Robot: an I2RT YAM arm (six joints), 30 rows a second.
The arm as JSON. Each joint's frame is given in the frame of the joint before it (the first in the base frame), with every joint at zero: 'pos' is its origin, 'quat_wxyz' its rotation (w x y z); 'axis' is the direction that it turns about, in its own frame. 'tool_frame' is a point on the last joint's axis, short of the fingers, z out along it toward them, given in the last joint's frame.
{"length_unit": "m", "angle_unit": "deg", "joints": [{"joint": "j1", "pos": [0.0, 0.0, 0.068], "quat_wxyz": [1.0, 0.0, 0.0, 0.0], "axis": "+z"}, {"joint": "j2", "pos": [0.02, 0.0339, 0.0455], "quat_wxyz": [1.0, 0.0, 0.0, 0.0], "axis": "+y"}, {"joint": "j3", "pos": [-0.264, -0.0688, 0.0], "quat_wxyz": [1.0, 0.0, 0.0, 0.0], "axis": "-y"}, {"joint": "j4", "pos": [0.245, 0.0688, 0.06], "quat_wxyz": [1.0, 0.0, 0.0, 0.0], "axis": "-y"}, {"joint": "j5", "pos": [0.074, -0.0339, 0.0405], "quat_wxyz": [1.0, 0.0, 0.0, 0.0], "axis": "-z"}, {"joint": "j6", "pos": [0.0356, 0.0, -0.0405], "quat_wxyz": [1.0, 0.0, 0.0, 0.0], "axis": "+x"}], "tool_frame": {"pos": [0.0, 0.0, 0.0], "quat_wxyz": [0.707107, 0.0, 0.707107, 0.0]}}
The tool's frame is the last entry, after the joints.
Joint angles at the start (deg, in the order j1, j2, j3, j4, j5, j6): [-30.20 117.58 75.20 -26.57 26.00 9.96]
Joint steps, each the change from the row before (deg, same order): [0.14 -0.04 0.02 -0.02 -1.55 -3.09]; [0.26 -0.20 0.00 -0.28 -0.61 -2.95]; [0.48 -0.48 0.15 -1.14 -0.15 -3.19]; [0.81 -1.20 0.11 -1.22 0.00 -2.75]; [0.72 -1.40 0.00 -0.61 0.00 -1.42]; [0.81 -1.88 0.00 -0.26 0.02 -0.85]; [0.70 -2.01 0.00 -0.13 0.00 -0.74]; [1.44 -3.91 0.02 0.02 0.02 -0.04]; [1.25 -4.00 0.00 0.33 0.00 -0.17]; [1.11 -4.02 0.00 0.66 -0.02 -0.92]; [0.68 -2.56 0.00 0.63 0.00 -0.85]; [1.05 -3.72 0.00 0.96 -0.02 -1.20]
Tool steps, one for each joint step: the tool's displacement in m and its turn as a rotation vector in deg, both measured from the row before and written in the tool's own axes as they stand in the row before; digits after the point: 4 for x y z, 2 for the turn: [0.0001 0.0017 -0.0007 -1.60 0.14 -3.19]; [0.0002 0.0015 -0.0019 -0.70 0.04 -3.20]; [0.0004 0.0018 -0.0045 -0.31 0.30 -3.81]; [-0.0008 0.0020 -0.0095 -0.28 -0.39 -3.41]; [-0.0016 0.0010 -0.0101 -0.21 -1.00 -1.72]; [-0.0029 0.0001 -0.0131 -0.16 -1.80 -0.89]; [-0.0032 -0.0010 -0.0136 -0.12 -2.00 -0.57]; [-0.0064 -0.0017 -0.0267 -0.26 -4.17 0.37]; [-0.0068 -0.0033 -0.0267 -0.25 -4.44 0.59]; [-0.0075 -0.0044 -0.0264 -0.20 -4.69 0.14]; [-0.0055 -0.0032 -0.0167 -0.07 -3.16 -0.05]; [-0.0080 -0.0045 -0.0244 -0.13 -4.65 -0.02]
